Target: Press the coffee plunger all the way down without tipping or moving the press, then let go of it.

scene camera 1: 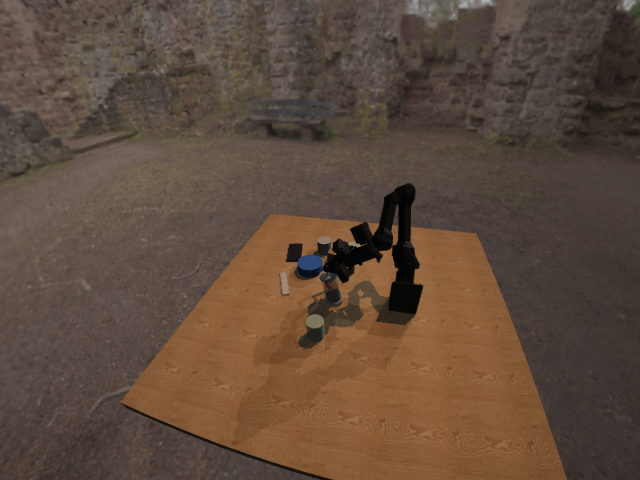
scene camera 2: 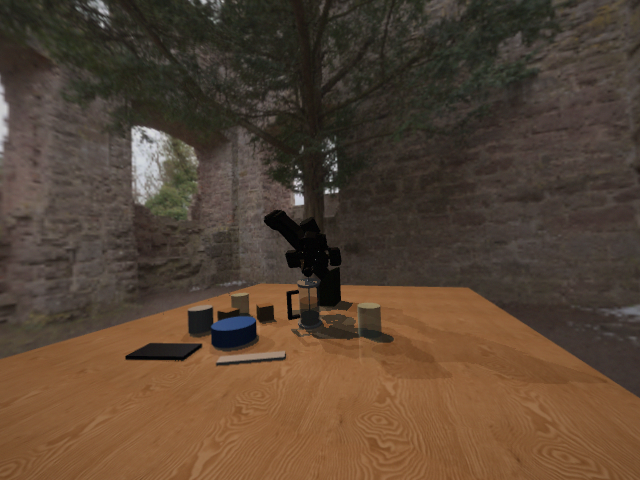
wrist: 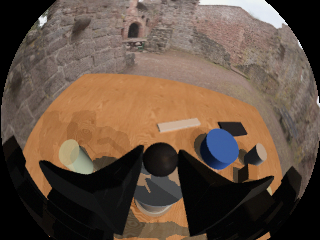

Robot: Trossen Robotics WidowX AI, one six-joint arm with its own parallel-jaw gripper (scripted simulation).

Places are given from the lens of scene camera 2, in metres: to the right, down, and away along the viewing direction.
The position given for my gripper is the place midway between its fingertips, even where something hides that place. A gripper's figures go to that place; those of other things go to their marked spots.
my gripper (scene camera 2: pixel 307 272): -0.04, 0.10, 0.70
glass coffee press (scene camera 2: pixel 308 291): -0.04, 0.15, 0.68
pale green cylinder (scene camera 2: pixel 369 314): 0.13, 0.20, 0.61
